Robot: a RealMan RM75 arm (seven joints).
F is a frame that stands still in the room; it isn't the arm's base.
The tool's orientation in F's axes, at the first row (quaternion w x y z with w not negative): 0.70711, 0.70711, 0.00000, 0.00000
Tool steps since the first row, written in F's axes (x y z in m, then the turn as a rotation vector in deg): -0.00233, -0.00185, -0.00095, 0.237, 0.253, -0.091; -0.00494, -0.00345, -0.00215, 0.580, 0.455, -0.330; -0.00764, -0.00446, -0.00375, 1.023, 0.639, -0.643; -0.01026, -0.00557, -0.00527, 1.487, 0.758, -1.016; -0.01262, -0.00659, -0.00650, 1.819, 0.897, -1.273; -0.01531, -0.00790, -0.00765, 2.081, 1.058, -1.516; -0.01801, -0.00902, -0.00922, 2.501, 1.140, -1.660; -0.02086, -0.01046, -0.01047, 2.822, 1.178, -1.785; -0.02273, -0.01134, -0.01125, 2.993, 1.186, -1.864
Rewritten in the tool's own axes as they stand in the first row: -0.00233, -0.00095, 0.00185, 0.237, -0.091, -0.253; -0.00494, -0.00215, 0.00345, 0.580, -0.330, -0.455; -0.00764, -0.00375, 0.00446, 1.023, -0.643, -0.639; -0.01026, -0.00527, 0.00557, 1.487, -1.016, -0.758; -0.01262, -0.00650, 0.00659, 1.819, -1.273, -0.897; -0.01531, -0.00765, 0.00790, 2.081, -1.516, -1.058; -0.01801, -0.00922, 0.00902, 2.501, -1.660, -1.140; -0.02086, -0.01047, 0.01046, 2.822, -1.785, -1.178; -0.02273, -0.01125, 0.01134, 2.993, -1.864, -1.186
